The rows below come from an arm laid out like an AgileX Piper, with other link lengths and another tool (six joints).
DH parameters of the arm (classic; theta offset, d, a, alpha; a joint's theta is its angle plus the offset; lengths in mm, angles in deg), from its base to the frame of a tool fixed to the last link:
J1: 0 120.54 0 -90
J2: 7.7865 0 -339.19 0
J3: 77.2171 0 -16.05 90
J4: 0 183.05 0 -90
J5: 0 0 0 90
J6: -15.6 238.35 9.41 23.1
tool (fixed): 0 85.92 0 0
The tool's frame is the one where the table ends.
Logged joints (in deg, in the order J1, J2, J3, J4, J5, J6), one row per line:
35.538, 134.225, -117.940, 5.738, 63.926, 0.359
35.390, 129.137, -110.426, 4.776, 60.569, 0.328
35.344, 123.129, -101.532, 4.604, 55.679, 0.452
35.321, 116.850, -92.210, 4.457, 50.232, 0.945
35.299, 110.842, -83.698, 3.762, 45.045, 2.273
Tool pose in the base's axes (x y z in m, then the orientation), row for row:
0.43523, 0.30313, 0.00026, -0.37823, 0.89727, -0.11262, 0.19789
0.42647, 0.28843, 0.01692, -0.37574, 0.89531, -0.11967, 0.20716
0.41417, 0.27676, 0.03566, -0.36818, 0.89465, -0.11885, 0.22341
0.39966, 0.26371, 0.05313, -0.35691, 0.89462, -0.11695, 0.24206
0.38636, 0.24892, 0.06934, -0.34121, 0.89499, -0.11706, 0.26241
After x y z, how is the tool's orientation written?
As a quaternion, x y z w.
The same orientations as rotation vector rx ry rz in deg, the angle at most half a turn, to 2 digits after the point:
-60.65, 143.87, -18.06
-59.95, 142.85, -19.09
-58.24, 141.52, -18.80
-55.91, 140.14, -18.32
-52.89, 138.73, -18.15

